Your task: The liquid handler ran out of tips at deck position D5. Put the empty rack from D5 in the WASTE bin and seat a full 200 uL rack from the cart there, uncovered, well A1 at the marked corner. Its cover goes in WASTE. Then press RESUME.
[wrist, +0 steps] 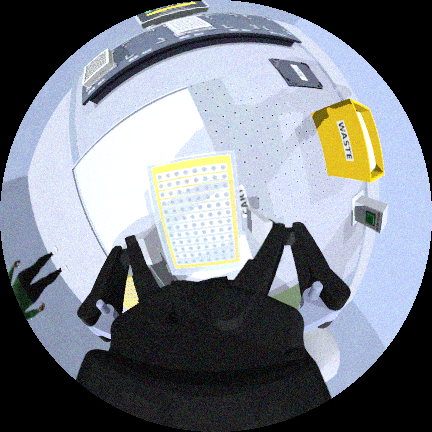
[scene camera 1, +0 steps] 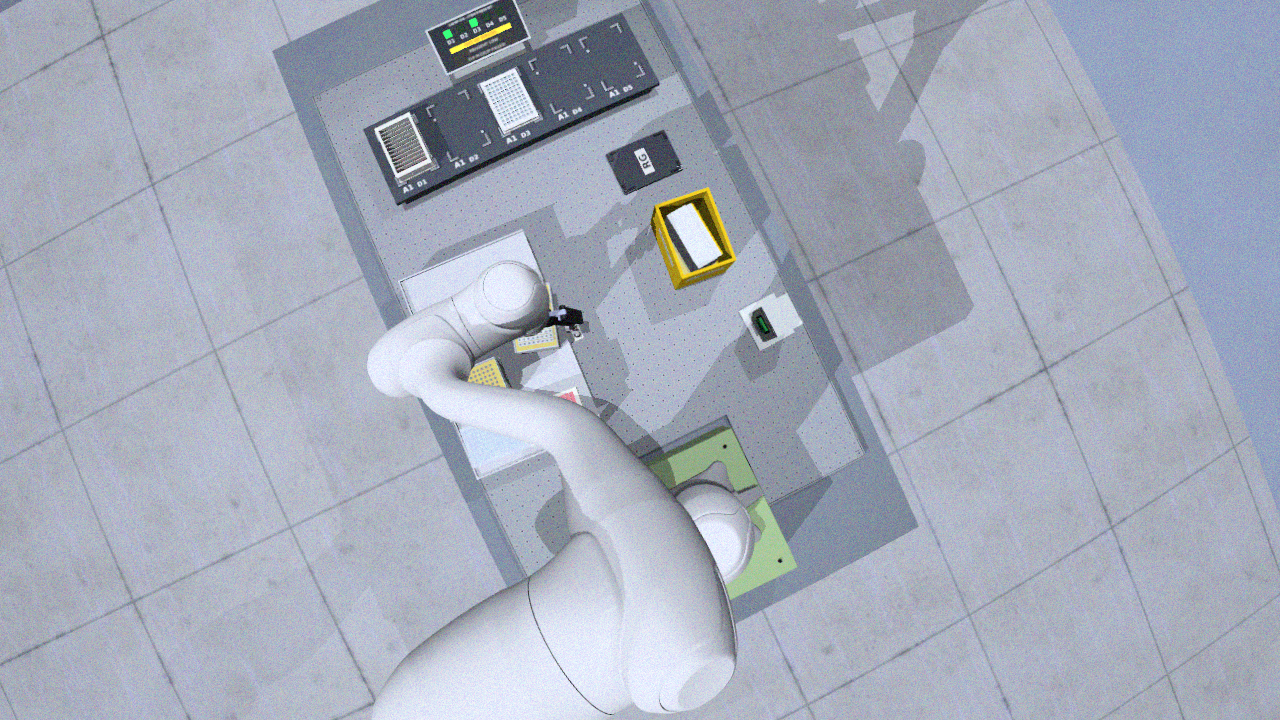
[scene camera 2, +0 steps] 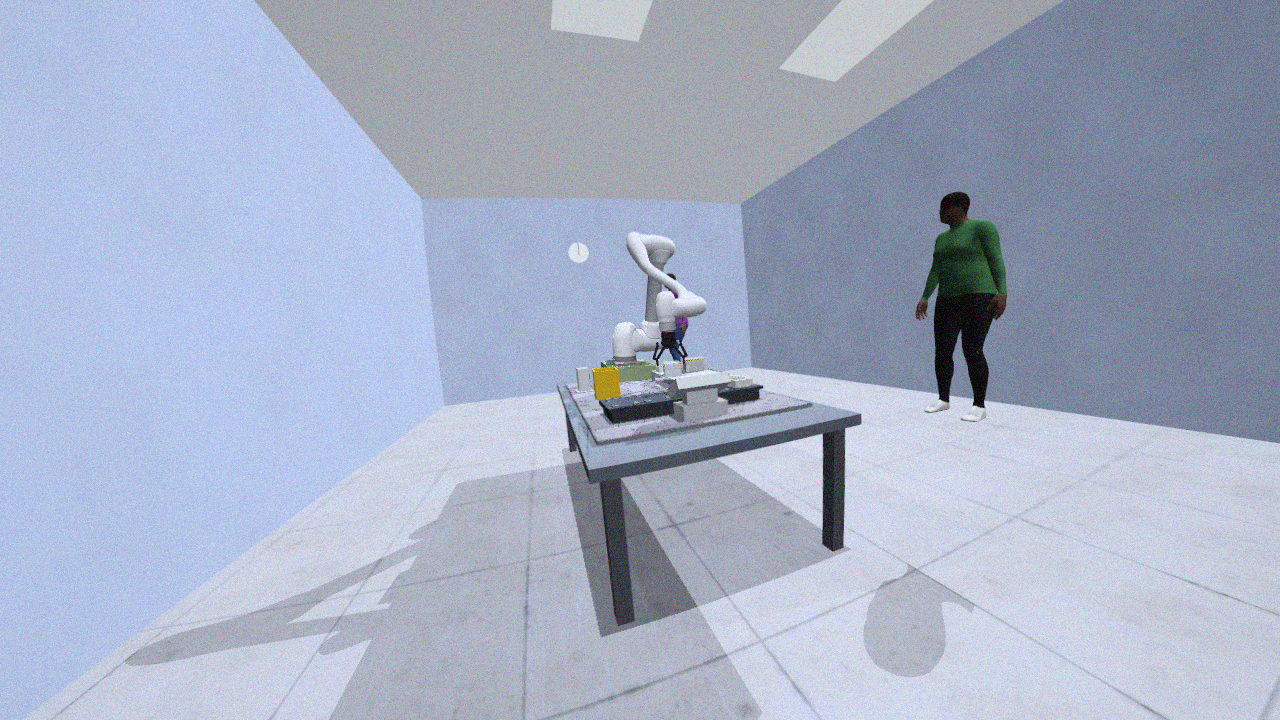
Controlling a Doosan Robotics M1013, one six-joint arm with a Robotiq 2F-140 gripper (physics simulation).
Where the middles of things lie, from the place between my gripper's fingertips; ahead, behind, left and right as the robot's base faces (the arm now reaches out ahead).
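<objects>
The yellow waste bin (scene camera 1: 702, 200) is 10 mm below my hand and 20 mm ahead of it, and it is 370 mm to the right of my hand. From my hand, the white box with green button (scene camera 1: 769, 320) is 210 mm behind, 450 mm to the right and 10 mm below. I also see the dark plate marked RG (wrist: 295, 73), which is 240 mm ahead of my hand, 380 mm to the right of it and 70 mm below it.
</objects>
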